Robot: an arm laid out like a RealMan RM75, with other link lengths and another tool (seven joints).
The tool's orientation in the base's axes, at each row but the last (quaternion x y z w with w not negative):
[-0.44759 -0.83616 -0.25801 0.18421]
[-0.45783 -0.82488 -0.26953 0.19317]
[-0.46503 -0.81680 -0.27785 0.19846]
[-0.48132 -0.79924 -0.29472 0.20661]
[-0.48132 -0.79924 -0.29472 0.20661]
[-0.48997 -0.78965 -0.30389 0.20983]
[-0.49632 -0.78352 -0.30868 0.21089]
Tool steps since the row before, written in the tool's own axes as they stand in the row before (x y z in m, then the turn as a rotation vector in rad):
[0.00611 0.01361 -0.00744 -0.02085 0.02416 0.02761]
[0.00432 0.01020 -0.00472 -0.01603 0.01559 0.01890]
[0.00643 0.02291 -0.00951 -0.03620 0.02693 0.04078]
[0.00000 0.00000 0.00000 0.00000 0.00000 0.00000]
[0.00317 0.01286 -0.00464 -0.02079 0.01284 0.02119]
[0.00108 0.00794 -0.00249 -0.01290 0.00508 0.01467]
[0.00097 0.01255 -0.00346 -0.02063 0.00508 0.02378]
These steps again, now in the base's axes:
[0.00881 0.00590 0.01287 0.02933 0.01410 -0.02686]
[0.00692 0.00432 0.00886 0.02015 0.00810 -0.01963]
[0.01741 0.00757 0.01721 0.03844 0.01365 -0.04511]
[0.00000 0.00000 0.00000 0.00000 0.00000 0.00000]
[0.01025 0.00361 0.00888 0.01984 0.00539 -0.02497]
[0.00677 0.00165 0.00467 0.00966 0.00342 -0.01739]
[0.01107 0.00221 0.00655 0.01267 0.00473 -0.02888]

